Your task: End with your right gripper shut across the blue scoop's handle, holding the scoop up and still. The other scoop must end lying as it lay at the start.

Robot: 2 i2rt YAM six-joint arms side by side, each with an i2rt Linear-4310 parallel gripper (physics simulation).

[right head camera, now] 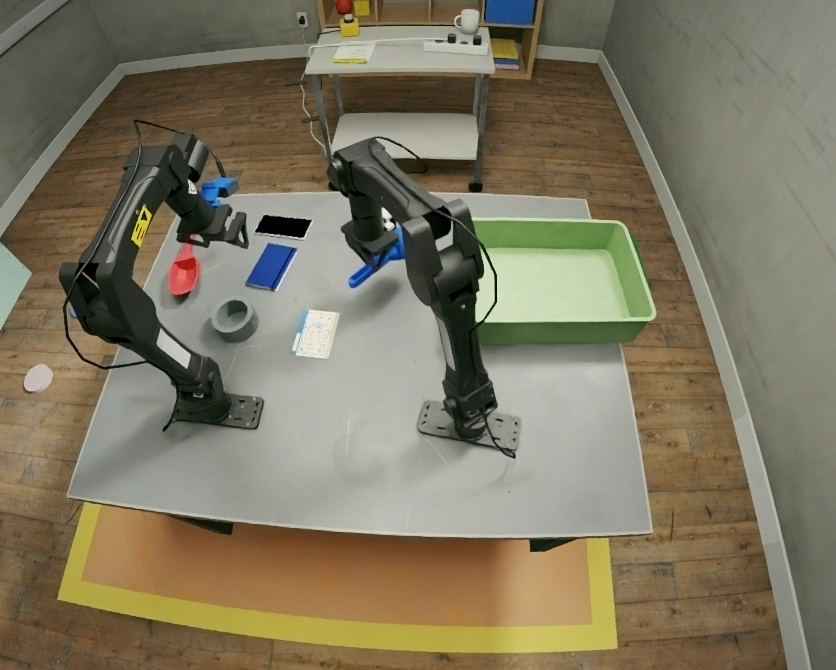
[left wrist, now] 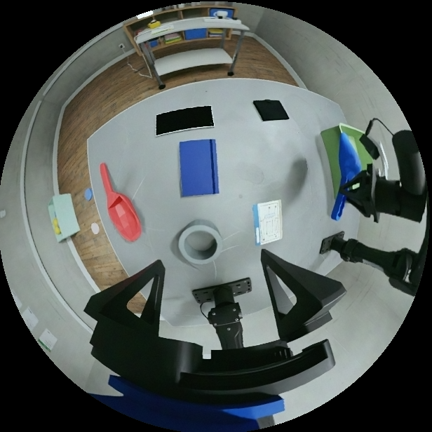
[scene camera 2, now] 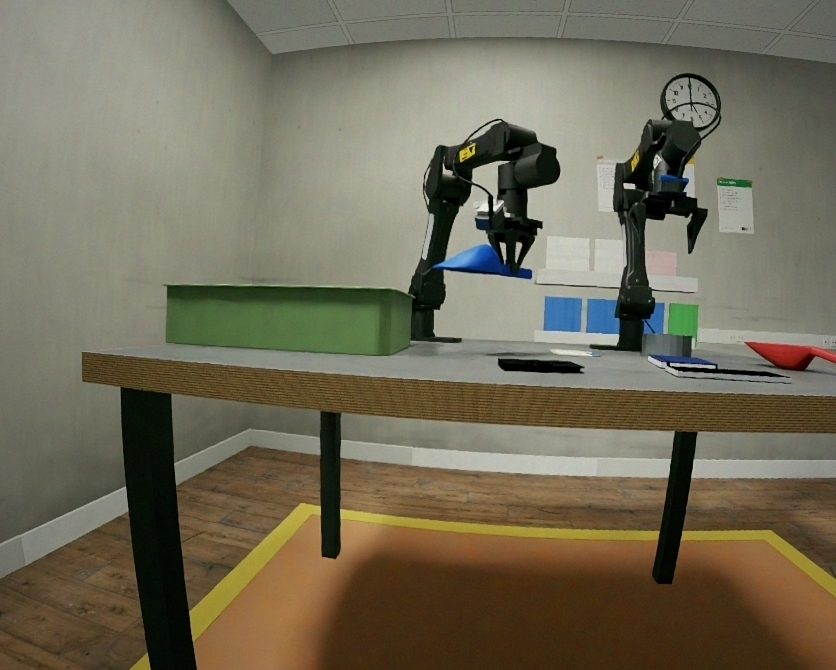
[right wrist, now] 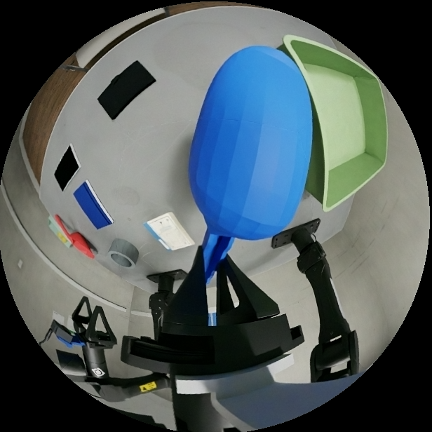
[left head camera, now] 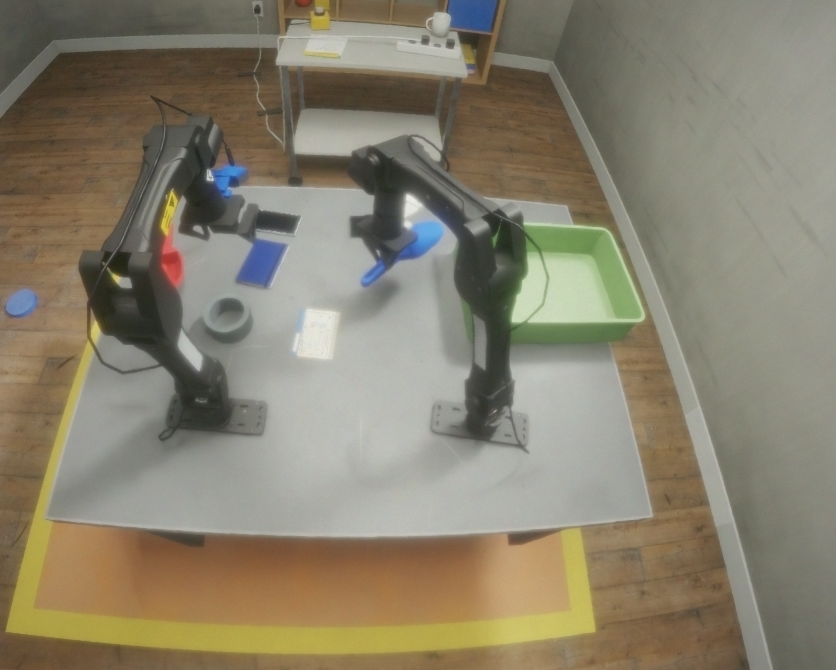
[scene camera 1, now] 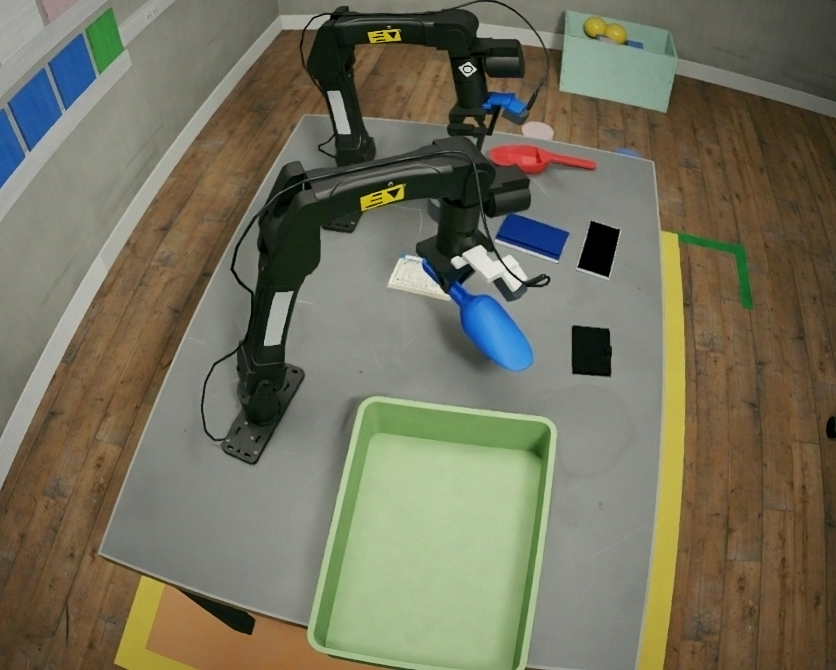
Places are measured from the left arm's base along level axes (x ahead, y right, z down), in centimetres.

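Pixels of known places: left gripper, fingertip midpoint: (right head camera: 227, 245) (scene camera 2: 665, 249) (left head camera: 231, 239) (scene camera 1: 481, 147); right gripper, fingertip midpoint: (right head camera: 374, 267) (scene camera 2: 509, 274) (left head camera: 384, 267) (scene camera 1: 449, 288); left arm's base, origin of the base link: (right head camera: 218, 409) (scene camera 2: 630, 350) (left head camera: 217, 415); right arm's base, origin of the base link: (right head camera: 470, 426) (scene camera 2: 420, 340) (left head camera: 480, 424) (scene camera 1: 263, 411).
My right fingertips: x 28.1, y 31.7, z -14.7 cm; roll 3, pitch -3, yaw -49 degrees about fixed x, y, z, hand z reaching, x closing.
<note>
Ahead of a thing's pixels: the offset from my right fingertips to its top centre.
The blue scoop @[dx +4.7, dy +3.7, dz -4.5 cm] (left head camera: 425, 238) (scene camera 1: 491, 335) (scene camera 2: 474, 260) (left wrist: 348, 157) (right wrist: 252, 145) hangs well above the table, roughly level, its bowl rounded side up and pointing toward the green bin's side. My right gripper (scene camera 2: 514, 265) (right wrist: 209, 250) is shut across its handle; the handle's end sticks out past the fingers. The red scoop @[dx +10.6, dy -52.8, dz +10.4 cm] (right head camera: 183, 275) (scene camera 1: 530, 159) (scene camera 2: 788, 354) (left wrist: 124, 217) (right wrist: 77, 241) lies on the table near the side edge, hollow side up. My left gripper (left wrist: 209, 261) is open and empty, raised above the table near the red scoop.
A green bin @[dx +7.7, dy +38.8, dz +4.6 cm] (right head camera: 558, 333) (scene camera 1: 446, 406) (scene camera 2: 286, 321) stands beside the right arm. A grey ring-shaped bowl @[dx -6.7, dy -33.1, dz +9.9 cm] (right head camera: 223, 330), a blue notebook @[dx +10.8, dy -29.0, dz +13.6 cm] (right head camera: 270, 266), a phone @[dx +24.9, dy -29.8, dz +13.9 cm] (right head camera: 283, 226), a white card @[dx -7.7, dy -13.9, dz +14.6 cm] (right head camera: 317, 335) and a black wallet @[dx +25.5, dy -4.1, dz +13.4 cm] (scene camera 1: 591, 350) lie on the table.
</note>
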